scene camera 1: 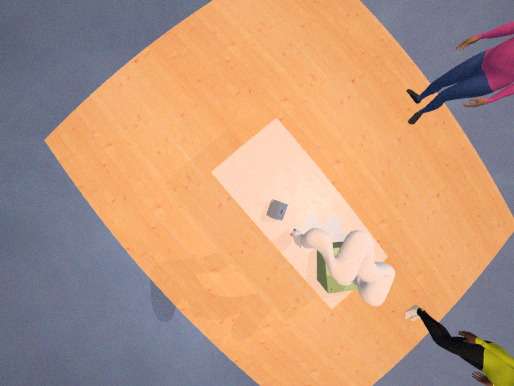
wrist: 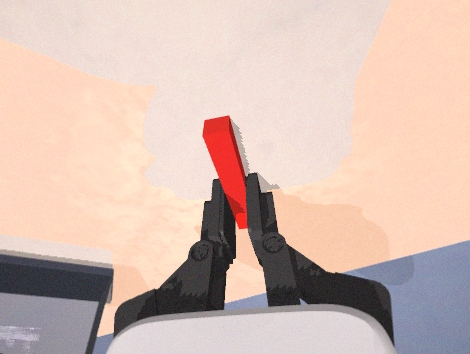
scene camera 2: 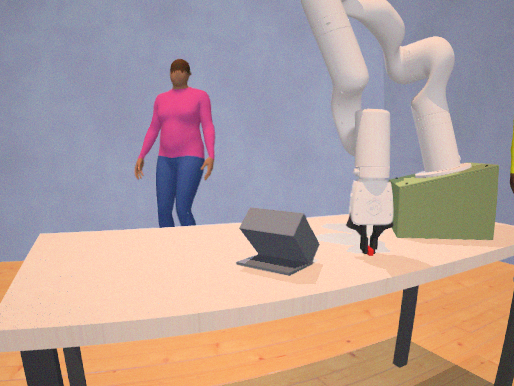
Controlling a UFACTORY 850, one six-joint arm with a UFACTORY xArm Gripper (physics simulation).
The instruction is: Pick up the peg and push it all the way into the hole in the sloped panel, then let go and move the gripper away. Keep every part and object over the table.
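Note:
The red peg is a square bar, low at the table top. In the wrist view its far part sticks out beyond the fingertips and its near end shows between the fingers, at a slight slant to them. My gripper points down and is shut on the peg. Whether the peg touches the table I cannot tell. The grey block with the sloped panel stands apart from the gripper, left of it in scene camera 2. A small dark hole shows on it in scene camera 1.
The green pedestal under the arm's base stands on the table at the right in scene camera 2. The near table edge runs close to the gripper. A person in pink stands off the table.

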